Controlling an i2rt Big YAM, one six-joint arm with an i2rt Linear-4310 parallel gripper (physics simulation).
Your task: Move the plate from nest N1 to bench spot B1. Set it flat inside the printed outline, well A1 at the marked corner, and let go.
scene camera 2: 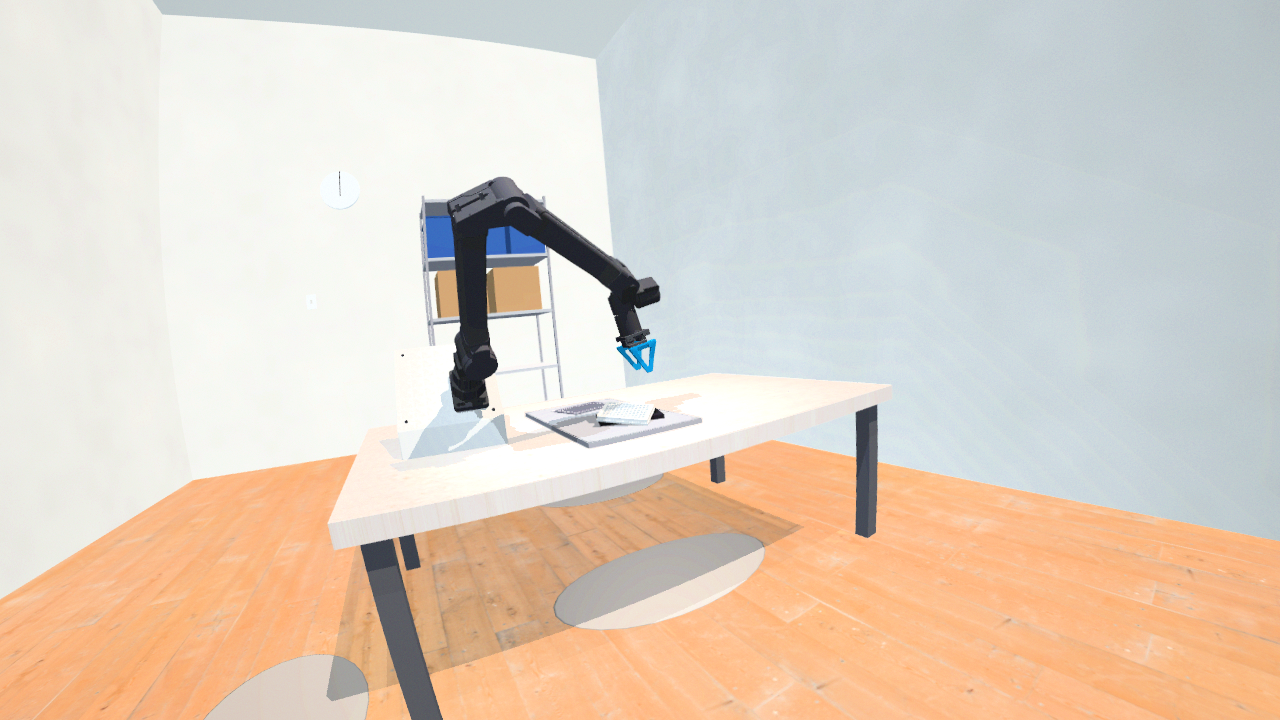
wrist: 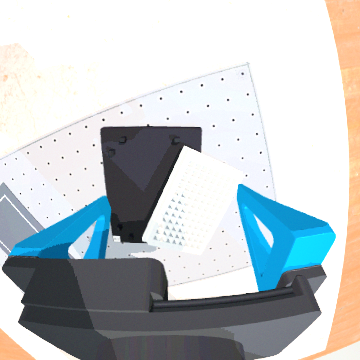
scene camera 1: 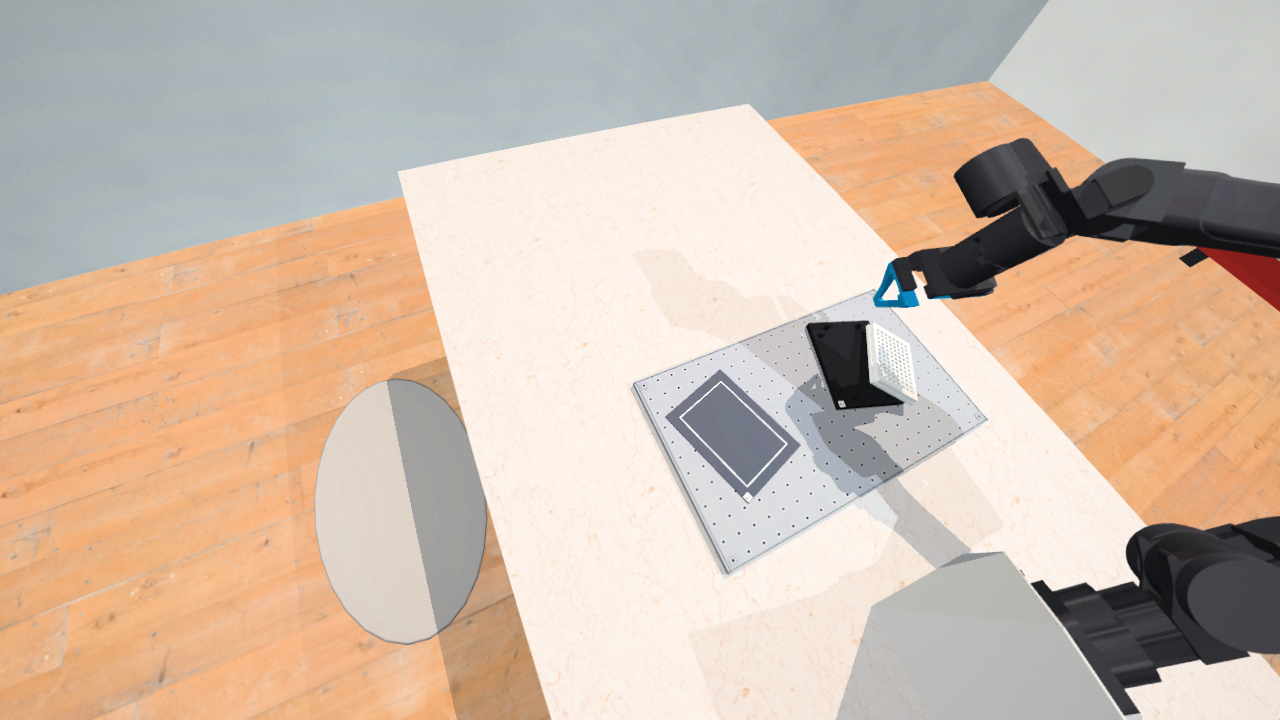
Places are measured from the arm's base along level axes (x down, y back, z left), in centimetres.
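Where they show: gripper, fingertip midpoint: [scene camera 2: 644, 370] [wrist: 171, 196] [scene camera 1: 901, 299]; arm's base at its link origin: [scene camera 2: 468, 390] [scene camera 1: 1067, 641].
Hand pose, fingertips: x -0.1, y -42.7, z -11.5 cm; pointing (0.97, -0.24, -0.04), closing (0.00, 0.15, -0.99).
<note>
Things, the pixels of their top centre, and the offset from my fingertips. "pt": a spot on its surface instead. Level surfaces: height alone.
- white well plate at its top centre: [wrist: 194, 216] [scene camera 1: 900, 355] [scene camera 2: 625, 402] dy +6.4, dx +7.2, dz -0.8 cm
- black nest N1 at its top centre: [wrist: 150, 194] [scene camera 1: 858, 357] [scene camera 2: 628, 409] dy +3.7, dx +10.0, dz +4.0 cm
- dark grey pad at a spot on its surface: [scene camera 1: 733, 429] pt dy +7.2, dx +12.0, dz +29.6 cm
- white outline at a spot on its surface: [scene camera 1: 714, 452] pt dy +9.4, dx +12.0, dz +33.9 cm
- small white corner mark at its top centre: [scene camera 1: 748, 497] dy +16.8, dx +12.0, dz +32.2 cm
- pale table at its surface level: dx +13.5 cm
The white well plate [scene camera 1: 893, 362] [scene camera 2: 626, 412] [wrist: 197, 205] lies askew and tilted over the right side of the black nest N1 [scene camera 1: 836, 362] [scene camera 2: 659, 414] [wrist: 135, 165], not seated in it. Part of it overhangs the pegboard. Its A1 corner cannot be told. Spot B1 is a dark grey pad [scene camera 1: 733, 429] [wrist: 20, 211] with a white outline [scene camera 1: 714, 452] and a small white corner mark [scene camera 1: 747, 497]. My gripper [scene camera 1: 907, 300] [scene camera 2: 643, 365] [wrist: 171, 196] is open and empty, above the nest and plate. In the wrist view its blue fingers stand on either side of them.
The perforated board [scene camera 1: 689, 510] [scene camera 2: 590, 440] [wrist: 225, 92] carries the nest and the spot. It lies on the pale table [scene camera 1: 572, 313] [scene camera 2: 760, 402]. A grey angular block [scene camera 1: 966, 635] stands near the arm base. A shelf rack [scene camera 2: 492, 314] with boxes stands behind.
</note>
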